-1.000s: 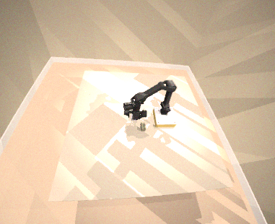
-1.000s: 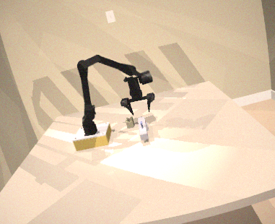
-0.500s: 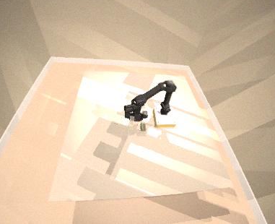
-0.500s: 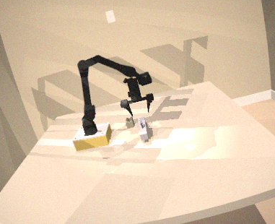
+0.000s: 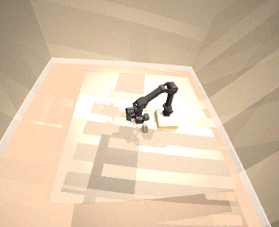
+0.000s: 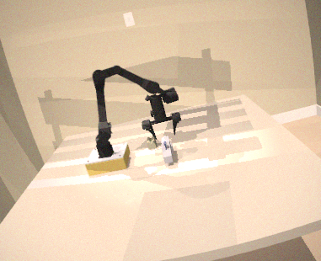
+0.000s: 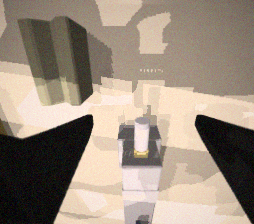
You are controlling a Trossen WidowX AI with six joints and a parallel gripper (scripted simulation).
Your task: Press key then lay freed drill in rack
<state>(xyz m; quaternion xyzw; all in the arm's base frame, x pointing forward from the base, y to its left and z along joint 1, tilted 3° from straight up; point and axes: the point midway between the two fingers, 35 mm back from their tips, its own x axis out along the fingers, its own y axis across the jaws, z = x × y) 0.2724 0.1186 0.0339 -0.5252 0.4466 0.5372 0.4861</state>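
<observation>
My gripper tip is now 6 cm to the left of the drill and 1 cm short of it. The rest, counted from my gripper tip: sleeve block: 12 cm to the right, 2 cm below, 1 cm ahead; rack: 8 cm behind, 3 cm to the left, 3 cm below.
</observation>
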